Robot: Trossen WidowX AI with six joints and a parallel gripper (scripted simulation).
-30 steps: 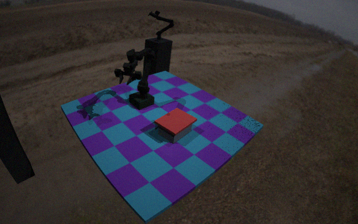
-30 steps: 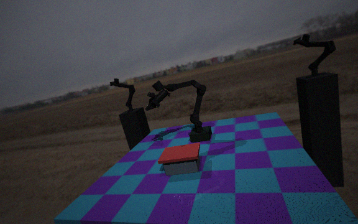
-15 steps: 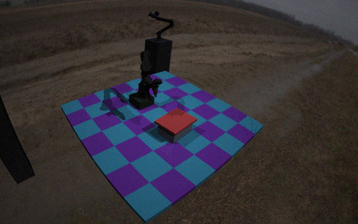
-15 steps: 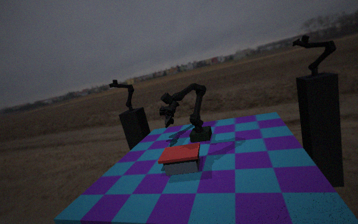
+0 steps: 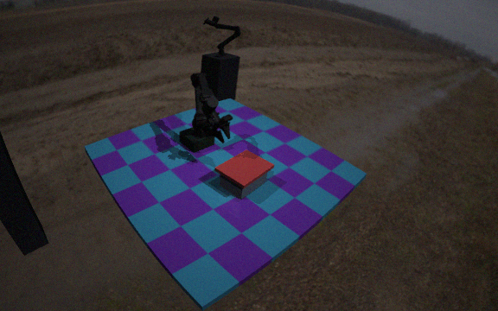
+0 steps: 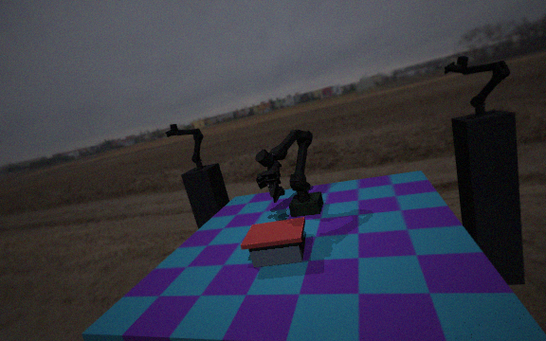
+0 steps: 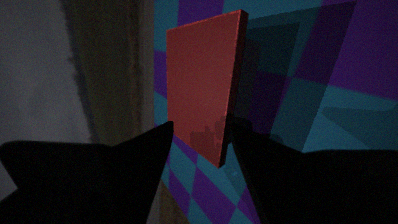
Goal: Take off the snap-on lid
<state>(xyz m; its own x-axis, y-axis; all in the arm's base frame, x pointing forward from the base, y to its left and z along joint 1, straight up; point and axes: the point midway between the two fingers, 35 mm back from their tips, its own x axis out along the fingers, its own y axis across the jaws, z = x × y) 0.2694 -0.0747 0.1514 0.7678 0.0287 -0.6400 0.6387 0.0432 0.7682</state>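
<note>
The red lid lies 130 mm ahead of my gripper tip, 90 mm below it and 10 mm to the left of it. Round my gripper tip: storage box (140 mm below, 130 mm ahead, 10 mm to the left).
</note>
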